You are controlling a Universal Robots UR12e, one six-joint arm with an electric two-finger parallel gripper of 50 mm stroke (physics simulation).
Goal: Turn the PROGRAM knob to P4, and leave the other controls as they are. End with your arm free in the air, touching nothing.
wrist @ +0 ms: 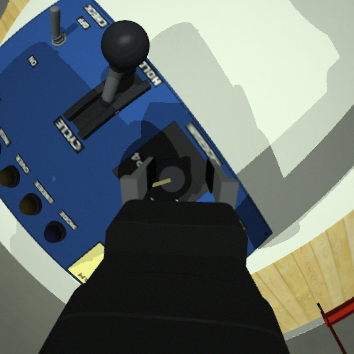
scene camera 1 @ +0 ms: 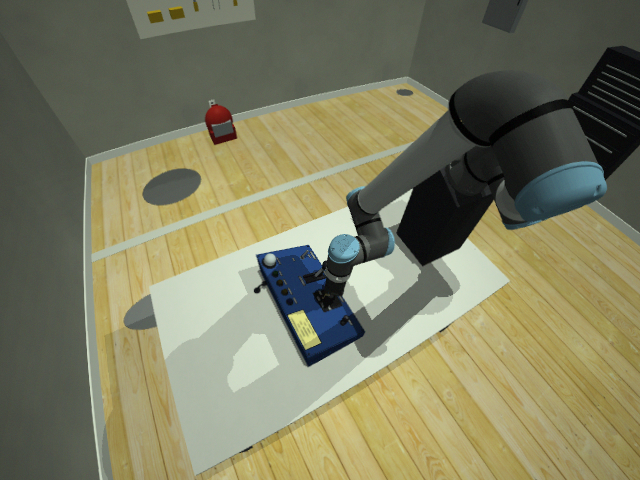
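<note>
The PROGRAM knob (wrist: 172, 179) is a dark round knob on a dark plate of the blue control panel (scene camera 1: 336, 338) (wrist: 97, 170). Its pale pointer line aims left and slightly down in the wrist view. The P4 label (wrist: 137, 159) is at the knob's upper left, off the line of the pointer. The other position labels are hidden by the gripper. My gripper (scene camera 1: 327, 299) (wrist: 180, 167) is open and empty, low over the knob, with one finger on each side of it in the wrist view. I cannot tell whether a finger touches it.
A black ball-topped lever (wrist: 125, 45) stands between CYCLE and HOLD, near the gripper. A metal toggle switch (wrist: 56, 25) is beyond it. A white dome (scene camera 1: 269, 259), several dark buttons (scene camera 1: 284, 291), a yellow label (scene camera 1: 305, 329) and a small dark control (scene camera 1: 345, 320) are on the panel.
</note>
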